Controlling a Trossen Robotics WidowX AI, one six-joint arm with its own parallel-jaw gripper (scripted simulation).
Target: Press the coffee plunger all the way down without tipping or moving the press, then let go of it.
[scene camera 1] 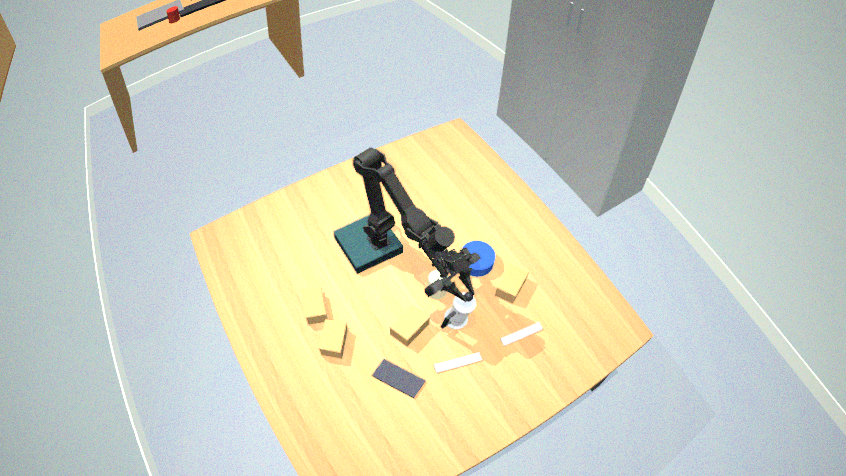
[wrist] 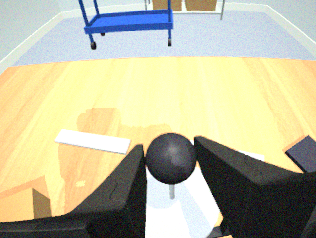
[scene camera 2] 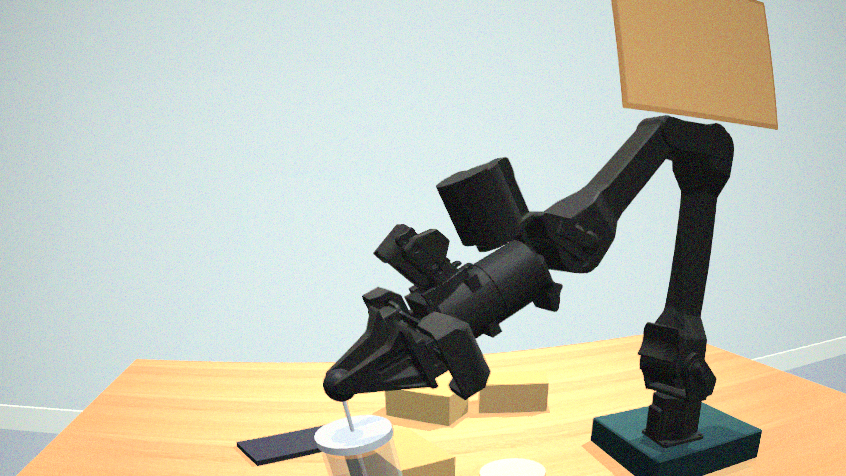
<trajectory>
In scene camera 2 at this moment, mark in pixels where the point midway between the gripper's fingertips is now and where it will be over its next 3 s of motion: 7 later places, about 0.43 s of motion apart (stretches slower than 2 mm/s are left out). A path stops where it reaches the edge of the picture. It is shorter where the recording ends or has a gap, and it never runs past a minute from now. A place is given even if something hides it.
The gripper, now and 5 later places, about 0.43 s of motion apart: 332,384; 330,392; 328,398; 327,401; 325,402; 342,377
</trajectory>
